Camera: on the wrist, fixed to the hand. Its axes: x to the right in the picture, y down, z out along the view.
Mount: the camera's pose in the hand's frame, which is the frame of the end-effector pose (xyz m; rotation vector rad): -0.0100 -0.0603 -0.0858 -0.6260 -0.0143 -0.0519
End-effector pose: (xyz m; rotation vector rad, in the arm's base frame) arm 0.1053 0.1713 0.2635 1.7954 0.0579 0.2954
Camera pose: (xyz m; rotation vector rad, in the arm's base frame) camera 0.0830 0.2656 0.2222 1.1726 0.0000 0.2304
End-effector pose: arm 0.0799 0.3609 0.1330 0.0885 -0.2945 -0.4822
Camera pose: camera 0.0704 0.3136 0.0394 -0.5177 -0.1451 -0.6080
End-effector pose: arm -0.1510 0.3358 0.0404 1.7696 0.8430 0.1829
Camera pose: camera -0.2292 0.4040 0.0221 1.1600 0.7194 0.3569
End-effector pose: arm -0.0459 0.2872 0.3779 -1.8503 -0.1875 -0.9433
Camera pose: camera -0.1283 0.2474 0.4301 -2.4307 0.0641 -1.1071
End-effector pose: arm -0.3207 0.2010 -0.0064 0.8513 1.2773 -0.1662
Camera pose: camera -0.4232 0.2106 -0.0288 0.2785 1.2362 0.1828
